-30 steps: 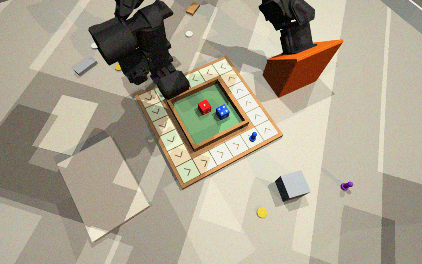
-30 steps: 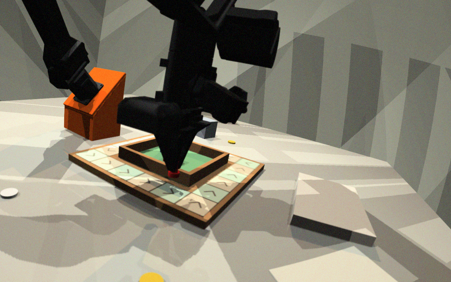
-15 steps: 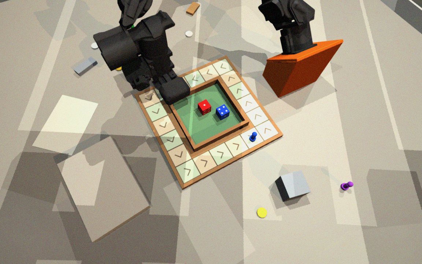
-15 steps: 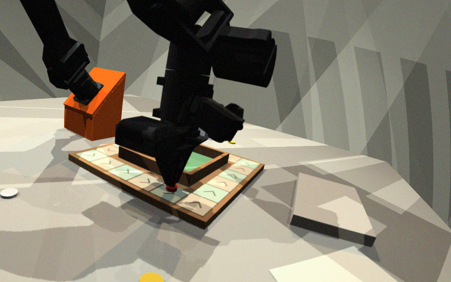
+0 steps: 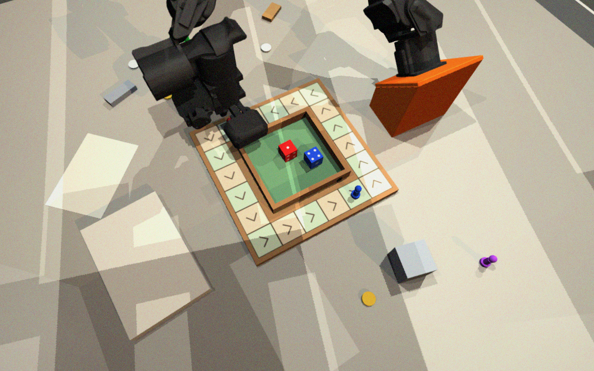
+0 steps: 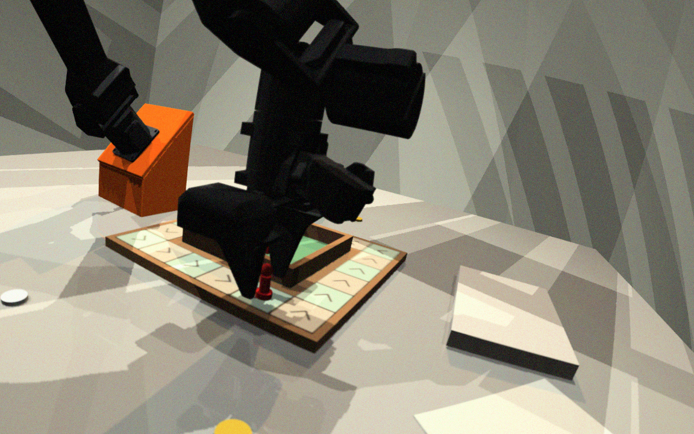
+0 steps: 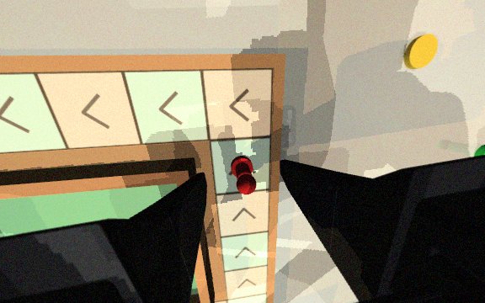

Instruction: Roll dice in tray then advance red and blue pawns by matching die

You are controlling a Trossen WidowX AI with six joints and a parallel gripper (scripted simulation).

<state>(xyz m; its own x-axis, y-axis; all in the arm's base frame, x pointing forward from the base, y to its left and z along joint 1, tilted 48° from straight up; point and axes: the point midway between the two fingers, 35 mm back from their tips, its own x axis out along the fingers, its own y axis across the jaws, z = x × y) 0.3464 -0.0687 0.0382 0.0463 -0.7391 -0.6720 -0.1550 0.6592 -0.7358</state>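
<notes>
The red pawn is right at my gripper tip. The rest, counted from my gripper tip: green pawn: 25 cm to the right, 1 cm below, 1 cm ahead; then green tray: 11 cm to the left, 8 cm behind, 2 cm below; then grey slab: 17 cm to the right, 17 cm ahead, 2 cm below.
</notes>
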